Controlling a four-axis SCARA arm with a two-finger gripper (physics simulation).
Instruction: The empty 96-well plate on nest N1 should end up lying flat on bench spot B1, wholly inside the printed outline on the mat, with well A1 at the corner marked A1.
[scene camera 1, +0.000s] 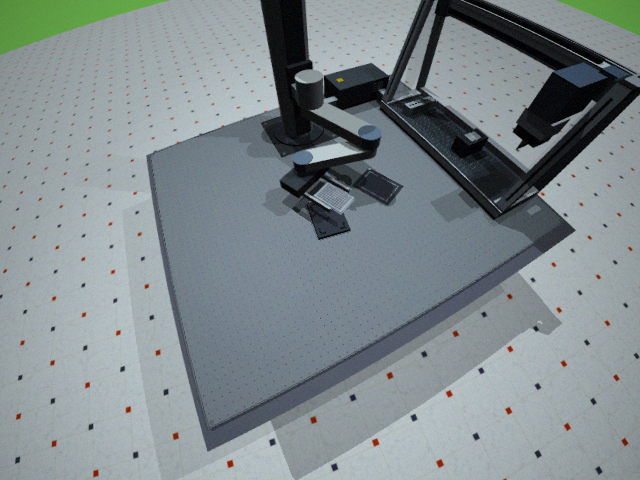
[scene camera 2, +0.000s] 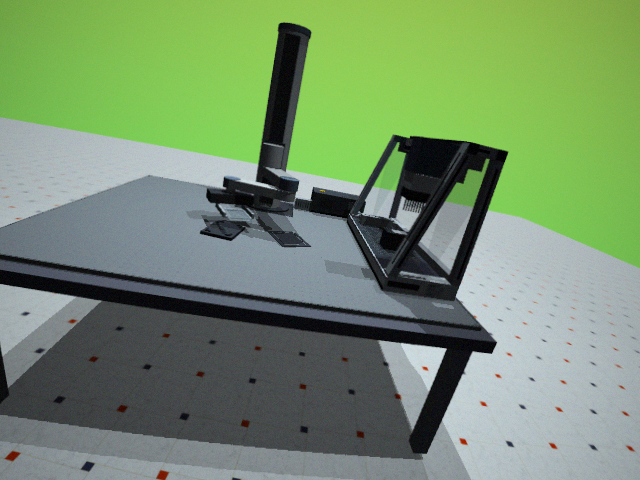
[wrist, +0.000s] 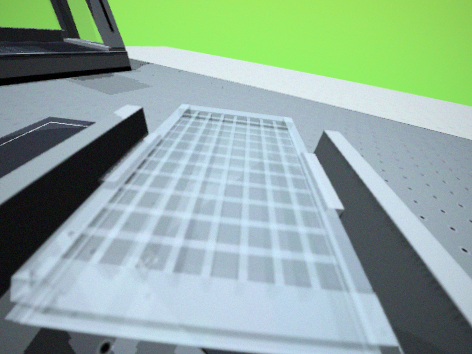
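Seen in the pictures: gripper, between the fingertips: (scene camera 1: 339, 200) (scene camera 2: 239, 215) (wrist: 232, 134); arm's base, origin of its link: (scene camera 1: 298, 131) (scene camera 2: 265, 207).
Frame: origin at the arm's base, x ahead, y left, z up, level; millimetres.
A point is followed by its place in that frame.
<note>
The clear 96-well plate (scene camera 1: 332, 195) @(x 506, y -82, z 87 mm) (scene camera 2: 235, 212) @(x 507, y -88, z 87 mm) (wrist: 215, 200) @(x 487, y -89, z 87 mm) is held about level between the fingers of my gripper (scene camera 1: 341, 200) @(x 538, y -68, z 85 mm) (scene camera 2: 238, 217) @(x 538, y -68, z 85 mm) (wrist: 232, 134) @(x 538, y -68, z 85 mm), which is shut on its two long sides. The plate is in the air above the bench, apart from the dark nest N1 (scene camera 1: 333, 231) @(x 610, y -132, z 25 mm) (scene camera 2: 219, 232) @(x 595, y -125, z 25 mm), which it partly overhangs in the scene camera 1 view. The dark mat of spot B1 (scene camera 1: 378, 186) @(x 501, y 137, z 14 mm) (scene camera 2: 289, 239) @(x 509, y 140, z 15 mm) (wrist: 37, 142) @(x 505, y 161, z 15 mm), with a thin white outline, lies beside it, to the left of the fingers in the wrist view. The A1 marks are too small to read.
The framed liquid handler (scene camera 1: 439, 170) @(x 546, y 429, z 13 mm) (scene camera 2: 369, 266) @(x 663, y 447, z 15 mm) (wrist: 60, 67) stands on the bench (scene camera 1: 258, 310) @(x 751, y -479, z 13 mm) (scene camera 2: 155, 258) @(x 875, y -249, z 13 mm) beyond the mat. The arm's column (scene camera 1: 292, 67) @(x 102, y -31, z 358 mm) (scene camera 2: 285, 93) @(x 77, y 10, z 591 mm) and a dark box (scene camera 1: 356, 85) @(x -38, y 349, z 125 mm) (scene camera 2: 336, 201) @(x -35, y 383, z 99 mm) stand at the back.
</note>
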